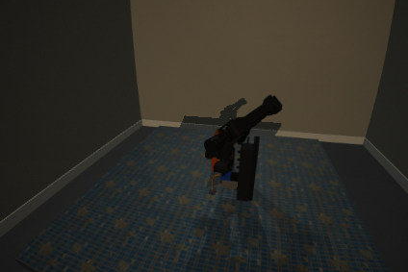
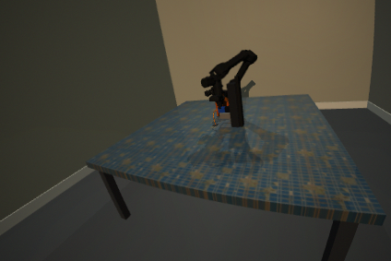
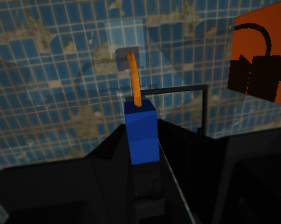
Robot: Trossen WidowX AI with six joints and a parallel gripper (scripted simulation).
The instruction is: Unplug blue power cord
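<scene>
Now: gripper tip 3 cm to the right of the blue plug.
</scene>
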